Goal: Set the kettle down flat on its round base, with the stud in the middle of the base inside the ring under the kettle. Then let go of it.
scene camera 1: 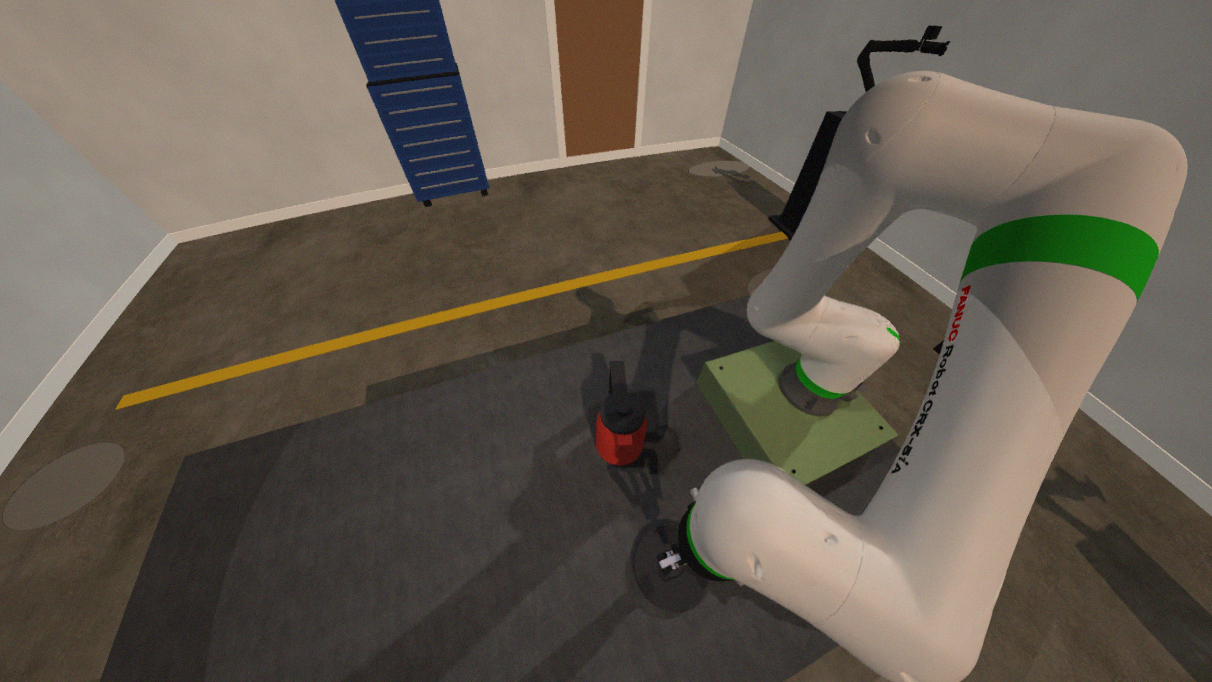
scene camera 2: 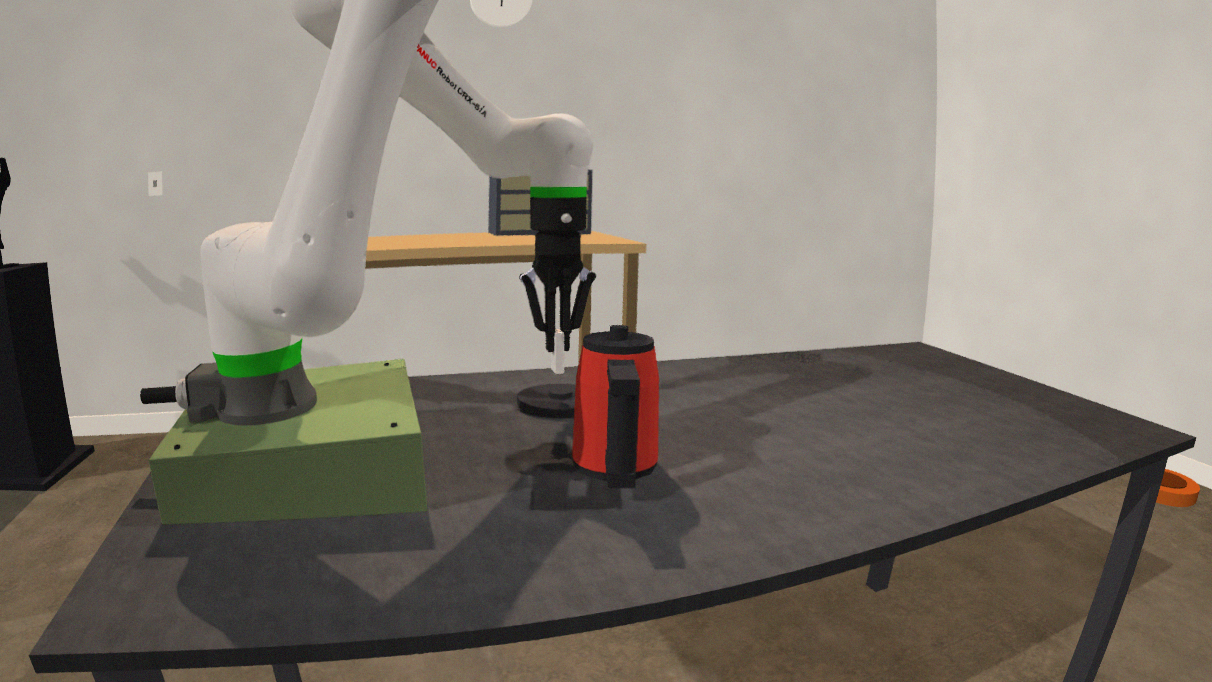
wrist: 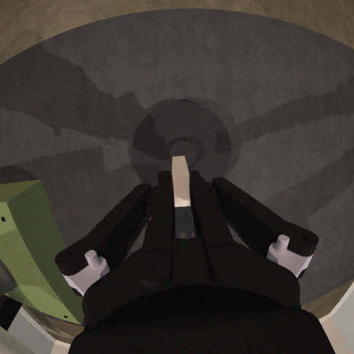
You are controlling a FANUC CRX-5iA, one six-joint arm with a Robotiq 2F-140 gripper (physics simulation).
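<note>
The red kettle (scene camera 1: 620, 442) (scene camera 2: 645, 407) with black lid and handle stands upright on the dark table (scene camera 1: 339, 525) (scene camera 2: 847, 475), beside its base and apart from it. It does not show in the wrist view. The ring under it is hidden. The round black base (scene camera 1: 669, 595) (scene camera 2: 540, 405) (wrist: 200, 120) lies flat on the table, with its raised round stud (scene camera 2: 560, 393) (wrist: 183, 148) in the middle. My gripper (scene camera 1: 669, 559) (scene camera 2: 557, 369) (wrist: 178, 167) is shut and empty, pointing down. Its pale fingertips are together a little above the base, close over the stud.
The green mounting block (scene camera 1: 847, 432) (scene camera 2: 296, 475) (wrist: 30, 235) carries the arm on the table. A wooden workbench (scene camera 2: 474, 245) stands behind the table. A black stand (scene camera 1: 813, 178) (scene camera 2: 25, 373) and a blue drawer cabinet (scene camera 1: 432, 127) stand on the floor.
</note>
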